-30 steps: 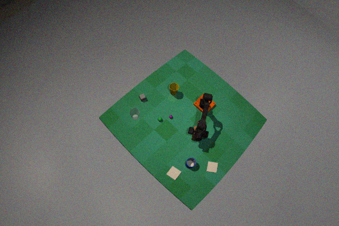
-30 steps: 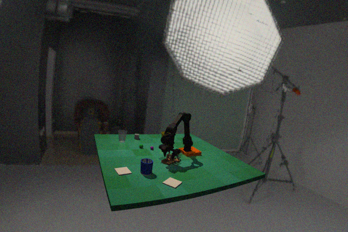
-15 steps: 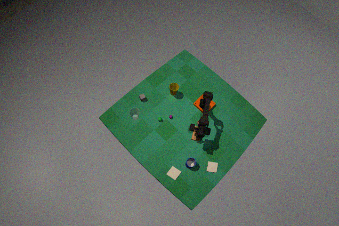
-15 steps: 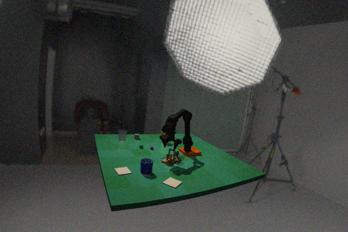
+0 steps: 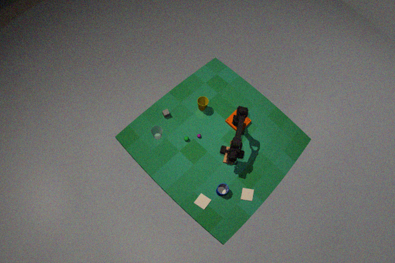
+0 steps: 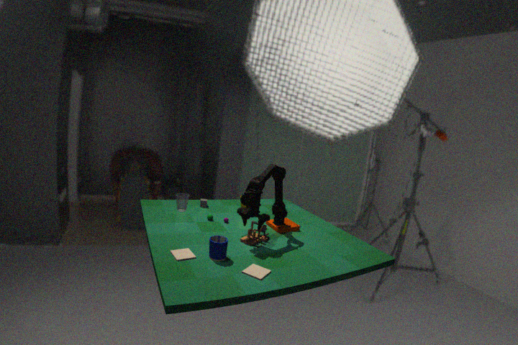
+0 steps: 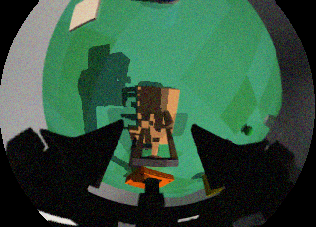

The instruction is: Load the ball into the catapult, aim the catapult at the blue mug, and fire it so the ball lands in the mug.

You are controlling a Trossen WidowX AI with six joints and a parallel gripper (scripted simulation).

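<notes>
My gripper tip is 31 cm to the left of the purple ball and 7 cm above it. The rest, counted from my gripper tip: yellow cup (23 cm behind, 47 cm to the right, 5 cm below); blue mug (26 cm ahead, 12 cm to the left, 5 cm below); green ball (9 cm ahead, 37 cm to the right, 6 cm below).
</notes>
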